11 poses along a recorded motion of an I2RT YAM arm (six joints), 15 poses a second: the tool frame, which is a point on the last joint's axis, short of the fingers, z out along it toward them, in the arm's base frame.
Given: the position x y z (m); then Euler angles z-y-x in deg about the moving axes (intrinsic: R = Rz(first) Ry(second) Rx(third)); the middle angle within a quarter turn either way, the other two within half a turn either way.
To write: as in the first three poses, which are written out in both.
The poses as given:
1: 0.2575 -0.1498 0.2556 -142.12 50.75 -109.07
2: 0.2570 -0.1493 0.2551 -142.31 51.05 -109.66
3: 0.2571 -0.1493 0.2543 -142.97 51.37 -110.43
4: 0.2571 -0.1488 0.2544 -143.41 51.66 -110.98
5: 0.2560 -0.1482 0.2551 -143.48 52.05 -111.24
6: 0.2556 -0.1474 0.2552 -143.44 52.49 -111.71
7: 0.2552 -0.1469 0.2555 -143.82 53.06 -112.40
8: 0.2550 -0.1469 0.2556 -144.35 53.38 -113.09
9: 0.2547 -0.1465 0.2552 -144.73 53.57 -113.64
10: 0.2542 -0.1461 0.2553 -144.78 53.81 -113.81
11: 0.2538 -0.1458 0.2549 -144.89 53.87 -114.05
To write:
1: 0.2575 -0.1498 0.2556 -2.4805 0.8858 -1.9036
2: 0.2570 -0.1493 0.2551 -2.4838 0.8910 -1.9139
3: 0.2571 -0.1493 0.2543 -2.4953 0.8966 -1.9274
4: 0.2571 -0.1488 0.2544 -2.5030 0.9016 -1.9370
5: 0.2560 -0.1482 0.2551 -2.5042 0.9084 -1.9415
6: 0.2556 -0.1474 0.2552 -2.5035 0.9161 -1.9497
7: 0.2552 -0.1469 0.2555 -2.5101 0.9261 -1.9618
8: 0.2550 -0.1469 0.2556 -2.5194 0.9317 -1.9738
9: 0.2547 -0.1465 0.2552 -2.5260 0.9350 -1.9834
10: 0.2542 -0.1461 0.2553 -2.5269 0.9392 -1.9864
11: 0.2538 -0.1458 0.2549 -2.5288 0.9402 -1.9905
